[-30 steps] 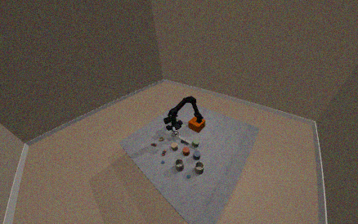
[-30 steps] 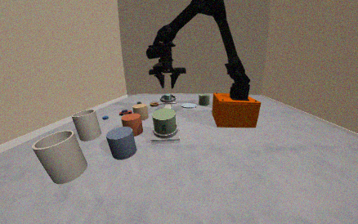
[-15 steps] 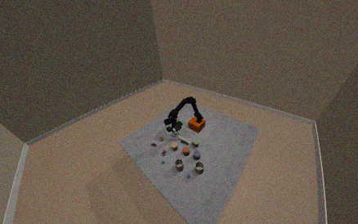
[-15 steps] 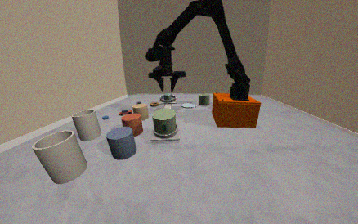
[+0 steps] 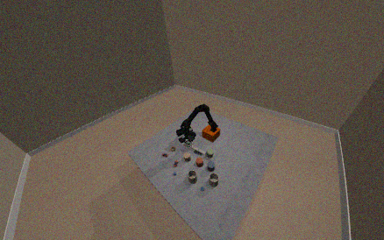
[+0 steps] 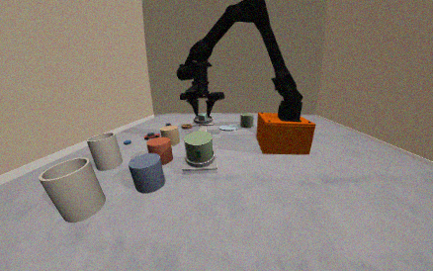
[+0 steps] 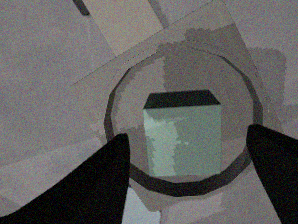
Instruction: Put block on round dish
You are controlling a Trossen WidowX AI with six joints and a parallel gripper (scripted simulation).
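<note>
My gripper tip is 14 cm to the left of the flat round grey dish, 10 cm past it and 9 cm above it. Round my gripper tip: balance 12 cm to the left, 5 cm below, 3 cm behind; then red-orange cylinder 22 cm to the left, 6 cm below, 5 cm ahead.
</note>
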